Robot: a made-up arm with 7 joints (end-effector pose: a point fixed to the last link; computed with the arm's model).
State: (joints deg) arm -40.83 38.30 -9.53 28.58 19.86 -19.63 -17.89
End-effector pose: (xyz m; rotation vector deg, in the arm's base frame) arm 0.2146 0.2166 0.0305 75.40 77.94 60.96
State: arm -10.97 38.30 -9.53 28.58 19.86 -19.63 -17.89
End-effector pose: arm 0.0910 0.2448 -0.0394 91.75 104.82 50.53
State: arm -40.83 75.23 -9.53 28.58 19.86 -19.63 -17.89
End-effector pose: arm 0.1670 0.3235 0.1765 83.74 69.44 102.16
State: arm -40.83 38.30 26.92 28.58 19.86 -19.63 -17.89
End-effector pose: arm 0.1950 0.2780 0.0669 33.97 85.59 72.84
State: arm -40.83 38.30 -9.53 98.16 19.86 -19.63 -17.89
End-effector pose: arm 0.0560 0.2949 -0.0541 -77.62 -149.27 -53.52
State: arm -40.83 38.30 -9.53 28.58 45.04 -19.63 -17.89
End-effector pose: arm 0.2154 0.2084 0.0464 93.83 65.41 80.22
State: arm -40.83 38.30 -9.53 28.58 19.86 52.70 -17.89
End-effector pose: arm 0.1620 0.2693 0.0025 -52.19 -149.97 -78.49
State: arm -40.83 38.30 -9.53 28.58 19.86 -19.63 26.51
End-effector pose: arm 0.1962 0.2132 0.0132 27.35 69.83 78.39
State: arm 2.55 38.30 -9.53 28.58 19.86 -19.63 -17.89
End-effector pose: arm 0.0259 0.2520 -0.0487 98.63 116.99 44.09
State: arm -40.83 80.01 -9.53 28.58 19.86 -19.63 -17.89
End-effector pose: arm 0.1578 0.3296 0.1985 84.43 67.75 107.57
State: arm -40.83 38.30 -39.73 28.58 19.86 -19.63 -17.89
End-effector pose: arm 0.1994 0.1750 -0.0124 107.32 66.32 46.65
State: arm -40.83 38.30 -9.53 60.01 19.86 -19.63 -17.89
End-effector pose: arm 0.1613 0.2669 -0.0269 80.33 111.94 61.08
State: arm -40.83 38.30 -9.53 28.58 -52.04 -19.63 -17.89
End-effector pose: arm 0.2121 0.1990 -0.0143 18.68 92.97 4.95
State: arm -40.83 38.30 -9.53 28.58 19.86 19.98 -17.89
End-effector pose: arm 0.1953 0.2527 0.0103 67.77 119.67 73.55
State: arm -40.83 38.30 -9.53 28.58 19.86 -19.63 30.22
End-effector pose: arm 0.1953 0.2124 0.0114 23.30 68.81 79.40
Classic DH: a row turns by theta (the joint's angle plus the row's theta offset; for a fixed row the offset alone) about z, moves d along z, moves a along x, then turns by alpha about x. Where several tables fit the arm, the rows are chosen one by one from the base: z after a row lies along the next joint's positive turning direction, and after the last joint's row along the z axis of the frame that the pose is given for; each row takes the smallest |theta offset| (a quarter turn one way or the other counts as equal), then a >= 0, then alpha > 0; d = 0 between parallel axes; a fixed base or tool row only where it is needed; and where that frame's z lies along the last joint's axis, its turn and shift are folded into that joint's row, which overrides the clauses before.
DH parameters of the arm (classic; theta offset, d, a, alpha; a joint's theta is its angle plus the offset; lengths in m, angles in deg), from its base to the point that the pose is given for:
base (fixed): -4.07 0.1726 0.0001 -74.51
joint 1: -75.12 0.0657 0.0047 -90
joint 2: 74 -0.0256 -0.0241 90
joint 3: -90 -0.1722 0.0016 90
joint 4: -90 -0.0339 0.0333 90
joint 5: 0 0.097 0.0242 -90
joint 6: -90 -0.0024 0.0739 90
joint 7: -79.83 -0.034 -0.0295 -112.81
tool (fixed): 114.69 -0.0177 0 0

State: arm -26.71 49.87 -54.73 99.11 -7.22 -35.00 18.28
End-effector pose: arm -0.0185 0.3547 0.0374 -80.89 -114.84 -106.35
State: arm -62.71 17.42 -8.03 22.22 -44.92 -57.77 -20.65
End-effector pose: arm 0.2689 0.0835 0.0903 6.18 31.70 -5.66
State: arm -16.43 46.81 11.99 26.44 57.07 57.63 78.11
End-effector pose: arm 0.0434 0.3103 0.0293 14.16 1.43 -166.00
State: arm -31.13 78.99 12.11 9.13 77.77 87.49 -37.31
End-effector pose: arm 0.0433 0.2817 0.2631 40.35 -83.67 -127.67
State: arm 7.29 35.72 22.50 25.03 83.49 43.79 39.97
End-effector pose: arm -0.0248 0.2826 0.0430 -40.00 -24.59 -144.59
